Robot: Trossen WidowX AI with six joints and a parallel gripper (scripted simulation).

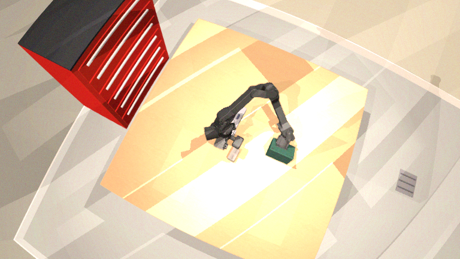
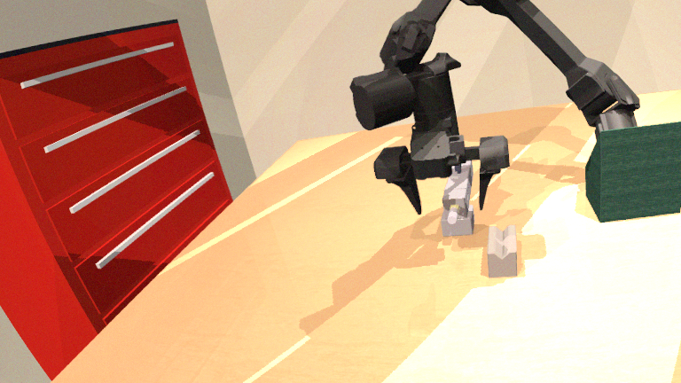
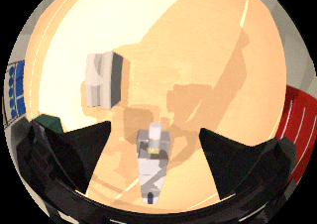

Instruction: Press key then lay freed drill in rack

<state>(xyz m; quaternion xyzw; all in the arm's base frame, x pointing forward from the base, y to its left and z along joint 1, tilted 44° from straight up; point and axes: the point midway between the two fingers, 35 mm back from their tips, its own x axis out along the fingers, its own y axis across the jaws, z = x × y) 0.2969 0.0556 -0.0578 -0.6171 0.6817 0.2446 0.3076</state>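
The drill lies 10 mm behind my gripper tip, 70 mm to the right of it and 20 mm below it. Round my gripper tip: v-grooved rack 70 mm behind, 50 mm to the left, 50 mm below; blue key 20 mm behind, 150 mm to the right, 10 mm below; pale grey holder block 10 mm behind, 120 mm to the right, 30 mm below.
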